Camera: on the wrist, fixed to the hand. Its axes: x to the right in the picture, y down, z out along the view.
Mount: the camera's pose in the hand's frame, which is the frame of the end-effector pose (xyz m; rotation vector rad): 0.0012 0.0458 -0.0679 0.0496 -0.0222 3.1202
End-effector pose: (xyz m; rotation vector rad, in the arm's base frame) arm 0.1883 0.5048 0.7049 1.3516 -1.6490 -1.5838
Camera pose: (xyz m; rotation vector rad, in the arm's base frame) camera 0.2318 0.4653 0.7619 -1.4034 -1.2001 0.5644
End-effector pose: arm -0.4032 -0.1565 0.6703 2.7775 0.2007 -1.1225
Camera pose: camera -0.3482 -0.1893 0.7214 0.1928 -2.3939 0.1495
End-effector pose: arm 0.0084 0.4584 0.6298 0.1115 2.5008 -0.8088
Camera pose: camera -0.0122 0.5344 0.6523 2.4400 -0.1003 0.6209
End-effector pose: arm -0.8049 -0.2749 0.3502 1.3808 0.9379 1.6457
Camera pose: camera -0.8768 -0.2971 0.3824 -0.8753 1.2077 -0.8756
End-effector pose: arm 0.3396 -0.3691 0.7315 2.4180 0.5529 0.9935
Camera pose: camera 0.2993 -0.3877 0.8004 -0.5555 2.2399 -0.5818
